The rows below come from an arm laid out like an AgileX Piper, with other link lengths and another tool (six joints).
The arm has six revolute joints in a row. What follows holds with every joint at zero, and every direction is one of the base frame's.
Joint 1 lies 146.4 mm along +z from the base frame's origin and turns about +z.
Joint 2 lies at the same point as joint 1 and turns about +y.
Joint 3 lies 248.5 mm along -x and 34 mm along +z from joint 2 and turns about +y.
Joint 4 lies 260.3 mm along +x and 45.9 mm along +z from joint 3 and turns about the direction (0.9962, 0, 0.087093).
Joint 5 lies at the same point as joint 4 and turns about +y.
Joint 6 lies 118.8 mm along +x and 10.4 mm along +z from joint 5 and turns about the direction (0.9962, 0, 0.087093).
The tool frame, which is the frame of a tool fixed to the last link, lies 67.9 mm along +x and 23 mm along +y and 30.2 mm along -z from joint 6; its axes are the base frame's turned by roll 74.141, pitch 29.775 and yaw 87.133 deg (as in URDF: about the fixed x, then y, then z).
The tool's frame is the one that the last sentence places.
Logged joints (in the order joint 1, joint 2, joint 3, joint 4, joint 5, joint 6), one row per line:
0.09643 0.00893 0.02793 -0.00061 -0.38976 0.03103
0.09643 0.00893 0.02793 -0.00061 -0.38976 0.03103
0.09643 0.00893 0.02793 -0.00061 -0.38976 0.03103
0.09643 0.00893 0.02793 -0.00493 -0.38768 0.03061
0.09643 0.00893 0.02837 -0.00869 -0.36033 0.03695
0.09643 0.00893 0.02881 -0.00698 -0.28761 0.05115
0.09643 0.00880 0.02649 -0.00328 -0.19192 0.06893
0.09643 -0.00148 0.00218 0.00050 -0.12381 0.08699
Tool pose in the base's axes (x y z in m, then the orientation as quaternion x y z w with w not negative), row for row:
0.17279 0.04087 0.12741 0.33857 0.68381 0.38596 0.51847
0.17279 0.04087 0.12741 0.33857 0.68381 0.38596 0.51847
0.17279 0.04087 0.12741 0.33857 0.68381 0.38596 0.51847
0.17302 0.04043 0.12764 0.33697 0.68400 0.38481 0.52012
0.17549 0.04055 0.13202 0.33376 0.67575 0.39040 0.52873
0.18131 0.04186 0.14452 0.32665 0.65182 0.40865 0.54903
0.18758 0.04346 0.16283 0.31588 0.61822 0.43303 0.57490
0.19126 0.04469 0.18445 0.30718 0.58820 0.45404 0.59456
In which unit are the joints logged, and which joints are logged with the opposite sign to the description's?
The joints are logged in radians. Opposite sign: joint 2, joint 5.
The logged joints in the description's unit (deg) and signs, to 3 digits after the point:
5.525 -0.512 1.600 -0.035 22.332 1.778
5.525 -0.512 1.600 -0.035 22.332 1.778
5.525 -0.512 1.600 -0.035 22.332 1.778
5.525 -0.512 1.600 -0.282 22.212 1.754
5.525 -0.512 1.625 -0.498 20.645 2.117
5.525 -0.512 1.651 -0.400 16.479 2.931
5.525 -0.504 1.518 -0.188 10.996 3.949
5.525 0.085 0.125 0.029 7.094 4.984

